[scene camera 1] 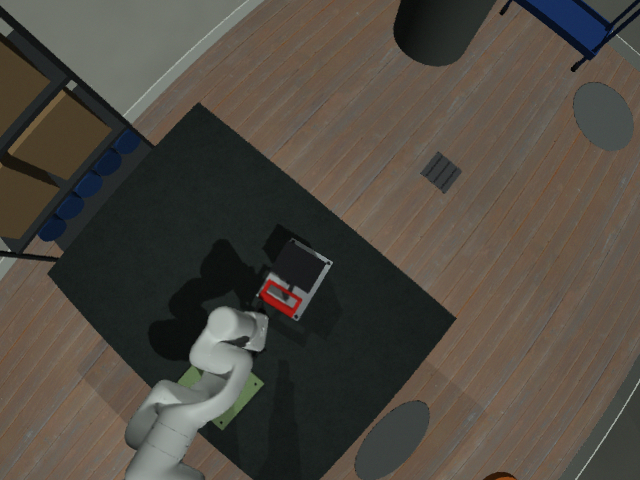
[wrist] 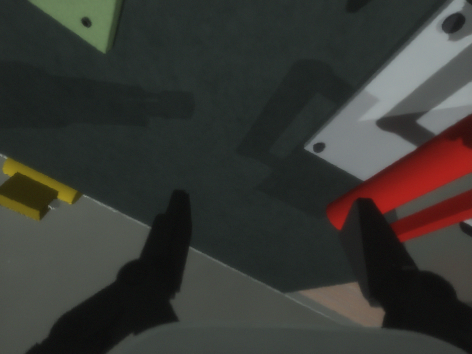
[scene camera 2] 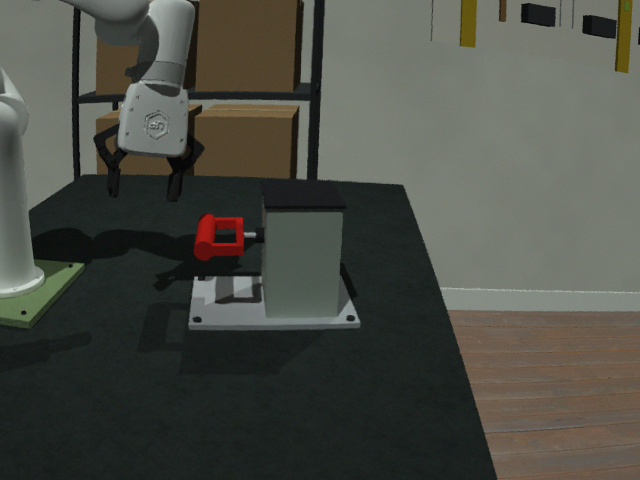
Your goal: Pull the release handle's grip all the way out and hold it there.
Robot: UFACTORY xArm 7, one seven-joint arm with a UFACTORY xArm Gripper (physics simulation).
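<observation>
The red release handle (scene camera 1: 266, 293) (scene camera 2: 205, 237) (wrist: 420, 165) is a rectangular frame with a thick round grip bar at its outer end. A short metal rod (scene camera 2: 250, 235) joins it to the side of a pale grey box (scene camera 2: 302, 263) with a black top (scene camera 1: 301, 266). The box stands on a light base plate (scene camera 1: 311, 298) (scene camera 2: 227, 320) (wrist: 350, 145). My gripper (scene camera 2: 143, 197) (wrist: 268, 213) is open and empty. In the second scene view it hangs higher than the handle and to its left. In the wrist view its right finger overlaps the near end of the grip; contact cannot be told.
The dark table top (scene camera 1: 361, 289) (scene camera 2: 310, 403) carries the arm's green mounting plate (scene camera 1: 251, 391) (scene camera 2: 51, 294) (wrist: 100, 30). A shelf unit (scene camera 1: 38, 111) (scene camera 2: 315, 103) with cardboard boxes (scene camera 1: 64, 136) (scene camera 2: 248, 139) stands beyond the table. A dark round column (scene camera 1: 439, 31) stands on the floor.
</observation>
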